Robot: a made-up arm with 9 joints. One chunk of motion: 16 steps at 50 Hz.
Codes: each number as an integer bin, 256 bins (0 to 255) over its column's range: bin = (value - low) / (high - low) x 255, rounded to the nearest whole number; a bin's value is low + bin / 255 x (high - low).
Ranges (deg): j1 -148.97..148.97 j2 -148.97..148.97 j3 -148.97..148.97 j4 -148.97..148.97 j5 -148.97..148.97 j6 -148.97..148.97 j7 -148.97..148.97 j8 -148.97..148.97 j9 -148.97..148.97
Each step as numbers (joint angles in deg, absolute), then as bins.
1 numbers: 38.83 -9.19 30.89 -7.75 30.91 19.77 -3.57 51.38 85.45
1 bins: 161 120 154 121 154 144 124 171 201
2 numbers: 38.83 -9.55 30.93 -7.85 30.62 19.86 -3.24 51.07 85.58
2 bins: 161 119 154 121 154 144 125 171 201
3 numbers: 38.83 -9.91 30.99 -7.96 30.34 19.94 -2.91 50.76 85.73
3 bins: 161 119 154 121 153 145 125 171 201
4 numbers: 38.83 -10.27 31.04 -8.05 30.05 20.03 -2.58 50.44 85.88
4 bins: 161 119 154 121 153 145 125 171 201
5 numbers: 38.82 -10.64 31.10 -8.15 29.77 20.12 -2.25 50.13 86.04
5 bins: 161 118 154 121 153 145 126 170 201
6 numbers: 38.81 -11.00 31.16 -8.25 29.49 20.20 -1.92 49.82 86.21
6 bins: 161 118 154 120 153 145 126 170 201
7 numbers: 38.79 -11.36 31.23 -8.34 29.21 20.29 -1.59 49.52 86.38
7 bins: 161 118 154 120 153 145 126 170 201
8 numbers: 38.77 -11.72 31.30 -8.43 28.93 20.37 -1.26 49.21 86.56
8 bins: 161 117 154 120 152 145 126 170 202
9 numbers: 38.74 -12.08 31.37 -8.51 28.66 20.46 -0.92 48.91 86.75
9 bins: 161 117 154 120 152 145 127 169 202
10 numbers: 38.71 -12.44 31.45 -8.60 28.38 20.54 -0.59 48.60 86.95
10 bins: 161 117 154 120 152 145 127 169 202
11 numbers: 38.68 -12.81 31.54 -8.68 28.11 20.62 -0.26 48.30 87.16
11 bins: 161 117 154 120 152 145 127 169 202
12 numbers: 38.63 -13.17 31.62 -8.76 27.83 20.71 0.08 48.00 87.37
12 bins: 161 116 155 120 151 145 128 169 202
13 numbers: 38.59 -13.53 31.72 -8.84 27.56 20.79 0.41 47.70 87.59
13 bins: 161 116 155 120 151 145 128 168 202
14 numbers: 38.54 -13.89 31.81 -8.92 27.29 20.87 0.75 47.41 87.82
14 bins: 160 116 155 120 151 145 128 168 203
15 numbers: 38.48 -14.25 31.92 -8.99 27.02 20.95 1.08 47.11 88.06
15 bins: 160 115 155 120 151 145 128 168 203
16 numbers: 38.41 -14.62 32.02 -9.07 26.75 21.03 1.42 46.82 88.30
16 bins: 160 115 155 120 150 145 129 168 203
